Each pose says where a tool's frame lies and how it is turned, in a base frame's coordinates. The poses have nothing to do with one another.
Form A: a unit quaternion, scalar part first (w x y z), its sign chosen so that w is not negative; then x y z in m.
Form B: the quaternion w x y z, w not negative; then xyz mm. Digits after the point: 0 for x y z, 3 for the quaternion.
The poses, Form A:
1: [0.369 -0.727 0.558 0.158 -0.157 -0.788 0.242]
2: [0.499 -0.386 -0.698 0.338 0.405 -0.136 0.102]
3: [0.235 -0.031 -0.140 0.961 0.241 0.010 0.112]
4: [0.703 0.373 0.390 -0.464 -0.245 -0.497 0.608]
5: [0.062 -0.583 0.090 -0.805 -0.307 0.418 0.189]
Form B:
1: [0.369 -0.727 0.558 0.158 -157 -788 242]
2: [0.499 -0.386 -0.698 0.338 405 -136 102]
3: [0.235 -0.031 -0.140 0.961 241 10 112]
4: [0.703 0.373 0.390 -0.464 -245 -497 608]
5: [0.062 -0.583 0.090 -0.805 -307 418 189]
